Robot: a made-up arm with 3 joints. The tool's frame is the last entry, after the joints. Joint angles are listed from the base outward. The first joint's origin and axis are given. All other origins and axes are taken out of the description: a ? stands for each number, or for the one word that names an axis. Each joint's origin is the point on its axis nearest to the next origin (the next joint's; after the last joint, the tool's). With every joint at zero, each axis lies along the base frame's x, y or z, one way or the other. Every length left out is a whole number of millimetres.
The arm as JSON. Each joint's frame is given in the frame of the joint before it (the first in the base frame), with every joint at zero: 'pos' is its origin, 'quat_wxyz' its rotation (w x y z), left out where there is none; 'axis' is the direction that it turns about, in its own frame. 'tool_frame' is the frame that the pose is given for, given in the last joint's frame.
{
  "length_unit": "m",
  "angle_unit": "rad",
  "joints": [
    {
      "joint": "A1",
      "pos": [
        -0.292,
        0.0,
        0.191
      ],
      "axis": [
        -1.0,
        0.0,
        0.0
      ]
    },
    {
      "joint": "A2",
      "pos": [
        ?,
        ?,
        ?
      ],
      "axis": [
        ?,
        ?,
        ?
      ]
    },
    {
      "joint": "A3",
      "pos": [
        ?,
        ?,
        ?
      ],
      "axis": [
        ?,
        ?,
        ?
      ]
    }
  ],
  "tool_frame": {
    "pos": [
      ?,
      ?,
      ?
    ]
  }
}
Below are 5 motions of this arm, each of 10 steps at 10 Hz.
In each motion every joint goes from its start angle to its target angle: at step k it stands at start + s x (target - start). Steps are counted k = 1, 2, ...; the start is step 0. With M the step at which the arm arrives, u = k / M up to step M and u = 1 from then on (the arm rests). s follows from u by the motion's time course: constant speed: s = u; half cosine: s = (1 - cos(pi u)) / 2; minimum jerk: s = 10 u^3 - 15 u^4 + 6 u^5.
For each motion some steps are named. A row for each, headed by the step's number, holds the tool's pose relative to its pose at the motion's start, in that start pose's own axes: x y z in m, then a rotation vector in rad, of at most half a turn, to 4 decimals.
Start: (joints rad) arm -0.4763 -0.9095 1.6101
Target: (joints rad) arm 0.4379 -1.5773 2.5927
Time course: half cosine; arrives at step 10
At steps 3, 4, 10:
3: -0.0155 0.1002 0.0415 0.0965 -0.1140 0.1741
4: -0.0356 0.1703 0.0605 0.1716 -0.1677 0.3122
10: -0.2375 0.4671 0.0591 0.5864 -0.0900 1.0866

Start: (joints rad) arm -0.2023 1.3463 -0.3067
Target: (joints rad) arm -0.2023 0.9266 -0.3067
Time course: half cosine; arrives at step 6
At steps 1, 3, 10:
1: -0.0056 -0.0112 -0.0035 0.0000 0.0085 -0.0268
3: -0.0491 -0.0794 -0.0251 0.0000 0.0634 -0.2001
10: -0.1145 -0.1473 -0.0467 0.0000 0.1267 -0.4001

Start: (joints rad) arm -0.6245 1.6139 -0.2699
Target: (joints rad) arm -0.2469 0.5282 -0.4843
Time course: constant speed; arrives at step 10
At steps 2, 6, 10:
2: -0.0483 -0.0756 -0.0391 -0.0476 0.1347 -0.1862
6: -0.1898 -0.1949 -0.0764 -0.1879 0.4225 -0.5408
10: -0.3574 -0.2601 -0.0418 -0.3811 0.7222 -0.8733

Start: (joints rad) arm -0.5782 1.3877 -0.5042
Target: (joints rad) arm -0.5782 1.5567 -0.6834
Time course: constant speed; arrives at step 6
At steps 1, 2, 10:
1: 0.0047 0.0118 0.0082 -0.0299 -0.0140 0.0245
2: 0.0090 0.0238 0.0164 -0.0597 -0.0287 0.0485
10: 0.0213 0.0732 0.0493 -0.1788 -0.0947 0.1403

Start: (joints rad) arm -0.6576 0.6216 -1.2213
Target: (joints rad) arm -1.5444 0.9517 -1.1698
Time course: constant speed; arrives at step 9
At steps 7, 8, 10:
7: -0.0292 -0.0520 0.0658 0.5451 -0.4008 -0.3512
8: -0.0397 -0.0651 0.0714 0.6131 -0.4600 -0.4118
10: -0.0520 -0.0788 0.0753 0.6783 -0.5192 -0.4751

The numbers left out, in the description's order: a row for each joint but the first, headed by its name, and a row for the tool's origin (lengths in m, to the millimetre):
A2: xyz 0.0 -0.112 -0.022, axis 0.0 0.0 1.0
A3: xyz 0.42 -0.126 0.0, axis 1.0 0.0 0.0
tool: xyz 0.0 -0.083 0.045

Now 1 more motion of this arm.
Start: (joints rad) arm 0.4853 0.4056 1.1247
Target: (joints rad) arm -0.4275 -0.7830 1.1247
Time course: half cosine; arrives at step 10
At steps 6, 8, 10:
6: -0.2147 -0.2716 0.0079 0.6123 -0.6848 -0.3162
8: -0.3083 -0.3530 -0.1092 0.8572 -0.8629 -0.5388
10: -0.3424 -0.3708 -0.1668 0.9483 -0.9151 -0.6384

